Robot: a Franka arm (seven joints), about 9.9 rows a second.
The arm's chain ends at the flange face. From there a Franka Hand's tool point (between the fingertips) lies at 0.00 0.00 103.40 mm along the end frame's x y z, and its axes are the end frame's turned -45 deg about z.
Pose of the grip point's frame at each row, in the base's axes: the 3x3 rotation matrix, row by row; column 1 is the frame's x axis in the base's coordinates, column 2 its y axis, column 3 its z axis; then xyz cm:
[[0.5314 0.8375 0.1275], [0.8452 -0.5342 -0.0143], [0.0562 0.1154 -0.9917]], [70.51 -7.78 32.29]
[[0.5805 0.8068 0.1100], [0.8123 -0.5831 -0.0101], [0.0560 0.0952 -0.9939]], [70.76 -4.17 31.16]
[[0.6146 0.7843 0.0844], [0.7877 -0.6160 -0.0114], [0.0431 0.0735 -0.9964]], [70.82 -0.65 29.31]
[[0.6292 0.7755 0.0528], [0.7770 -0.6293 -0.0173], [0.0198 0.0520 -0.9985]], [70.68 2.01 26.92]
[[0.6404 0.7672 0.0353], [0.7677 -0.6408 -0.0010], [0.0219 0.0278 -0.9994]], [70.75 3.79 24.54]
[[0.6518 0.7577 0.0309], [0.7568 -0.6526 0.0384], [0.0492 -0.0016 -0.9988]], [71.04 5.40 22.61]
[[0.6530 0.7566 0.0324], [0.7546 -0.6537 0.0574], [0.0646 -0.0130 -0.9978]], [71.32 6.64 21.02]
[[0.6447 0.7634 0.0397], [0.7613 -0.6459 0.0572], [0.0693 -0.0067 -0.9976]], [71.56 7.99 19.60]
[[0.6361 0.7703 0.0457], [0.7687 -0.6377 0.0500], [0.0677 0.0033 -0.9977]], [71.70 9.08 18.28]
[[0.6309 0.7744 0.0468], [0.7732 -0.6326 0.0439], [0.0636 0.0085 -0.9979]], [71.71 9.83 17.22]
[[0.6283 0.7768 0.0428], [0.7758 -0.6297 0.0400], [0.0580 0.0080 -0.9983]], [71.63 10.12 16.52]
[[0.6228 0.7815 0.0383], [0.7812 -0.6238 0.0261], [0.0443 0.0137 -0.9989]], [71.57 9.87 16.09]
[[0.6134 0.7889 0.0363], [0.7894 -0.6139 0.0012], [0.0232 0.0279 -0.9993]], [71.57 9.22 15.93]
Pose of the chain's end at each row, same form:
[[0.9680 0.2164 0.1275], [0.2199 -0.9754 -0.0143], [0.1213 0.0419 -0.9917]], [69.19 -7.63 42.54]
[[0.9810 0.1600 0.1100], [0.1621 -0.9867 -0.0101], [0.1069 0.0277 -0.9939]], [69.62 -4.07 41.44]
[[0.9892 0.1200 0.0844], [0.1214 -0.9926 -0.0114], [0.0824 0.0215 -0.9964]], [69.95 -0.53 39.61]
[[0.9933 0.1034 0.0528], [0.1044 -0.9944 -0.0173], [0.0508 0.0228 -0.9985]], [70.13 2.19 37.24]
[[0.9953 0.0897 0.0353], [0.0897 -0.9960 -0.0010], [0.0351 0.0042 -0.9994]], [70.38 3.80 34.87]
[[0.9967 0.0749 0.0309], [0.0737 -0.9966 0.0384], [0.0337 -0.0359 -0.9988]], [70.72 5.00 32.94]
[[0.9967 0.0733 0.0324], [0.0713 -0.9958 0.0574], [0.0365 -0.0549 -0.9978]], [70.98 6.05 31.34]
[[0.9957 0.0839 0.0397], [0.0816 -0.9950 0.0572], [0.0443 -0.0537 -0.9976]], [71.15 7.40 29.92]
[[0.9945 0.0949 0.0457], [0.0926 -0.9945 0.0500], [0.0502 -0.0455 -0.9977]], [71.23 8.56 28.60]
[[0.9937 0.1015 0.0468], [0.0994 -0.9941 0.0439], [0.0510 -0.0390 -0.9979]], [71.23 9.38 27.54]
[[0.9936 0.1050 0.0428], [0.1033 -0.9938 0.0400], [0.0467 -0.0354 -0.9983]], [71.19 9.71 26.84]
[[0.9930 0.1122 0.0383], [0.1113 -0.9935 0.0261], [0.0410 -0.0216 -0.9989]], [71.17 9.60 26.42]
[[0.9916 0.1241 0.0363], [0.1241 -0.9923 0.0012], [0.0361 0.0033 -0.9993]], [71.19 9.21 26.26]

